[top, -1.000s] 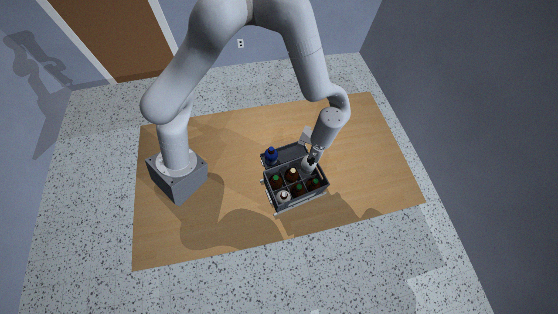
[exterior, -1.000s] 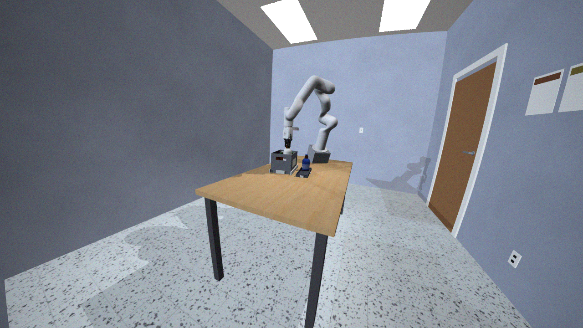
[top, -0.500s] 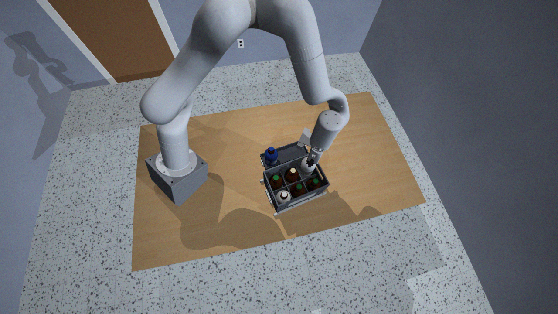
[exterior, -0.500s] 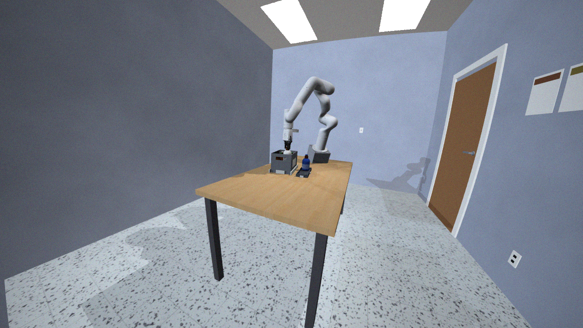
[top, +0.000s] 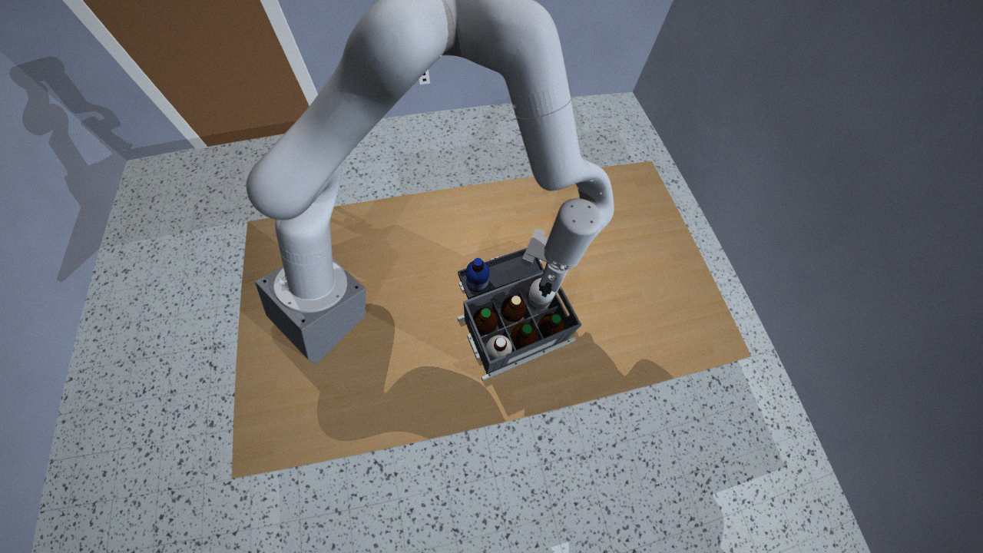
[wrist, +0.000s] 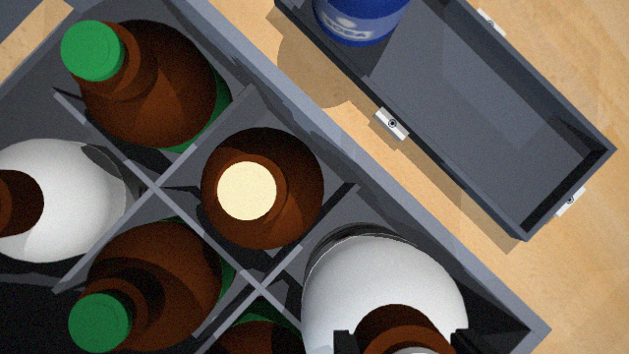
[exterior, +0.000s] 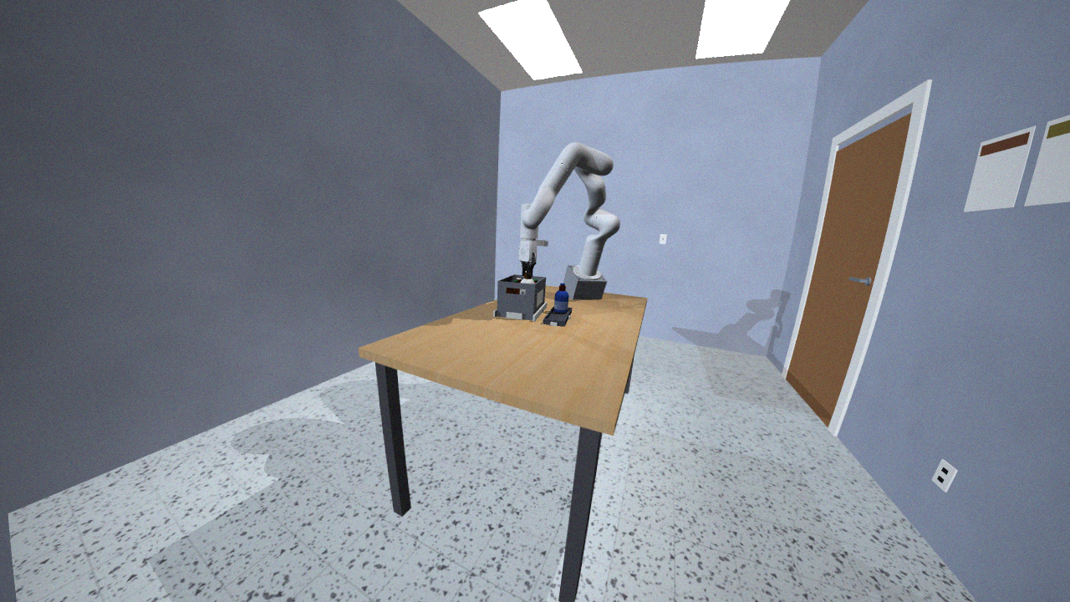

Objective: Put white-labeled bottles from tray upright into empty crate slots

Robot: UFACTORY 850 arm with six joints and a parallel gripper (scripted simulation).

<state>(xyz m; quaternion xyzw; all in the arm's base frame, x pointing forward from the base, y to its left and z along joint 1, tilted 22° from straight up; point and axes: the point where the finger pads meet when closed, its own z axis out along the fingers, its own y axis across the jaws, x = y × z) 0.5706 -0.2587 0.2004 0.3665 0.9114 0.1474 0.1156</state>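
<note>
My gripper is now 90 mm past the crate, 50 mm to the left of it and 140 mm above it. From my hand the other things lie so: blue-labeled bottle (150 mm behind, 150 mm to the left, 140 mm below); then dark tray (60 mm behind, 160 mm to the left, 210 mm below).
</note>
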